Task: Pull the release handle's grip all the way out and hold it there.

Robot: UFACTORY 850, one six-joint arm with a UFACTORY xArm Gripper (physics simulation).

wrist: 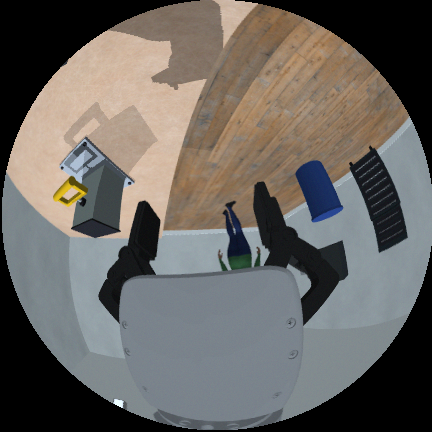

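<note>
The release handle's yellow grip (63, 193) is a rectangular loop at the left of the wrist view. It sits on the left side of a dark grey box (102, 192), joined by a short black piece. The box stands on a light metal base plate (120, 173) on the tan table top. My gripper (200, 201) is open and empty, its two black fingers wide apart. It is to the right of the box and the yellow grip and touches neither. How far the grip is out of the box is hard to tell.
The tan table top (135, 80) bears shadows of the arm and the box. Beyond its curved edge lies a wooden floor (280, 90). A blue barrel (318, 190), a black slatted rack (372, 188) and a person (239, 245) in green and blue are farther off near the grey wall.
</note>
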